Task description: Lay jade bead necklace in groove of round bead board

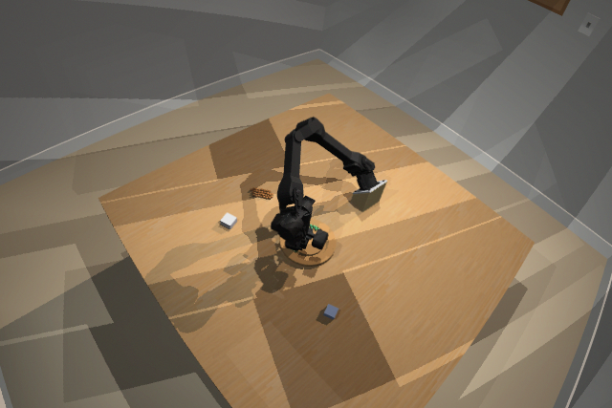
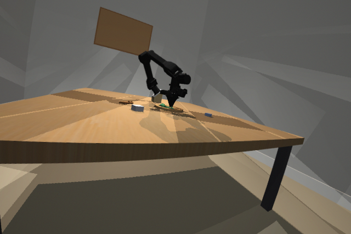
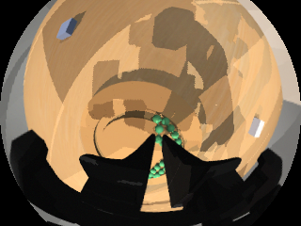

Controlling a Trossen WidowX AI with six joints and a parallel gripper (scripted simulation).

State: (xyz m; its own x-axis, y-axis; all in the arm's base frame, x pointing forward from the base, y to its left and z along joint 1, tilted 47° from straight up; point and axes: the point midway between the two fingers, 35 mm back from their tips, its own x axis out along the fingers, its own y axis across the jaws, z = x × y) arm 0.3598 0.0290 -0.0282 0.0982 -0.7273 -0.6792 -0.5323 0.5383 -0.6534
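My gripper tip is now 5 cm past the round wooden bead board and 1 cm above it. Also, from my gripper tip: blue block (5 cm ahead, 26 cm to the left, 1 cm below); pale grey block (16 cm ahead, 21 cm to the right, 1 cm below).
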